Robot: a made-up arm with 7 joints.
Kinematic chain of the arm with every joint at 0, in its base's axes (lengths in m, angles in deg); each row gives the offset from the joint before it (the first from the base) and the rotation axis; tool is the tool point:
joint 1: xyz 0 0 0.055 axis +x
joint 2: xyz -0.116 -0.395 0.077 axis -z
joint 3: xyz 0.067 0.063 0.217 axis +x
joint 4: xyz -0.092 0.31 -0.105 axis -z
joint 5: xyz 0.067 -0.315 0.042 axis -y
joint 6: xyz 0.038 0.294 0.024 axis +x
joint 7: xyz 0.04 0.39 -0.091 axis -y
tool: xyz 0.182 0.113 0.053
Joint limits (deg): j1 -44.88..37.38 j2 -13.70..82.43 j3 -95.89..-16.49 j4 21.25..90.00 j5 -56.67..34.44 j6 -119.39..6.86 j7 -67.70..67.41
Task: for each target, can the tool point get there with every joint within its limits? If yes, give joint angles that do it. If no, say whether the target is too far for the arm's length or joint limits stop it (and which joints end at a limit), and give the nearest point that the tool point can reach.
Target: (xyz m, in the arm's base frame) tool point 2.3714 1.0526 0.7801
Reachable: no: too far | nearest point 0.6869 0.0427 0.3698 | short by 2.006 m
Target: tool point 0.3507 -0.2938 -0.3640
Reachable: yes | joints 27.33 33.12 -50.54 52.73 -32.56 -25.46 57.16
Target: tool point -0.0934 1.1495 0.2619
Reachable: no: joint limits stop it (at a limit: joint 2, joint 3, joint 4, joint 5, joint 6) | nearest point -0.0535 0.4886 0.1429 | short by 0.673 m
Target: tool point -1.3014 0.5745 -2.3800
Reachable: no: too far | nearest point -0.4083 -0.2059 -0.6654 | short by 2.085 m
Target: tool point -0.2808 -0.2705 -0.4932
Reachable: yes | joints 24.99 67.95 -53.45 63.76 -41.96 -65.68 -26.21
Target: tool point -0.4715 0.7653 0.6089
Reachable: no: joint limits stop it (at a limit: joint 1, joint 2, joint 3, joint 5) | nearest point -0.3271 0.3159 0.4799 | short by 0.489 m
